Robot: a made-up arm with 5 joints.
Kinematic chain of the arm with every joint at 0, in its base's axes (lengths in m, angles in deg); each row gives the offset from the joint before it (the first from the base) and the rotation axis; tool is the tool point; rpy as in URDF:
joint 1: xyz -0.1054 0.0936 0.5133 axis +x
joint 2: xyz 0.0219 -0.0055 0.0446 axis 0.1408 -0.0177 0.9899
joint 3: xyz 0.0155 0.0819 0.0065 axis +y
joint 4: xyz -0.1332 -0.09 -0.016 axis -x
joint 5: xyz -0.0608 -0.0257 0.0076 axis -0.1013 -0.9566 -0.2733
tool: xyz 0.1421 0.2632 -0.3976 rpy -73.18 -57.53 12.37
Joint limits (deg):
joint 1: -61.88..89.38
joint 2: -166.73..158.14
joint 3: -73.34..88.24
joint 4: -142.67..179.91
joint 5: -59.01..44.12
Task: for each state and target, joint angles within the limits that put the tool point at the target. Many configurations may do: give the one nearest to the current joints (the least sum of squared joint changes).
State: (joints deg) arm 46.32 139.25 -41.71 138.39 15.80
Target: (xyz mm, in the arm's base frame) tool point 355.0 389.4 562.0
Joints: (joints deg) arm 45.78 144.47 -38.89 133.95 -31.04
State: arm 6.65 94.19 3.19 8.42 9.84
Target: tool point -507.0 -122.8 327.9
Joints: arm 0.76 82.86 14.46 -18.09 -23.92
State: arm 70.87 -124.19 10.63 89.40 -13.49
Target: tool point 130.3 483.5 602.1
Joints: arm 61.42 -161.09 40.56 50.53 -8.05
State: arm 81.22 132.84 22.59 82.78 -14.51
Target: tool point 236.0 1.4 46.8
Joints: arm 63.09 102.47 40.21 67.23 -41.11
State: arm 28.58 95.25 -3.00 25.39 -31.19
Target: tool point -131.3 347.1 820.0
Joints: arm 68.12 91.45 -42.06 28.15 19.66
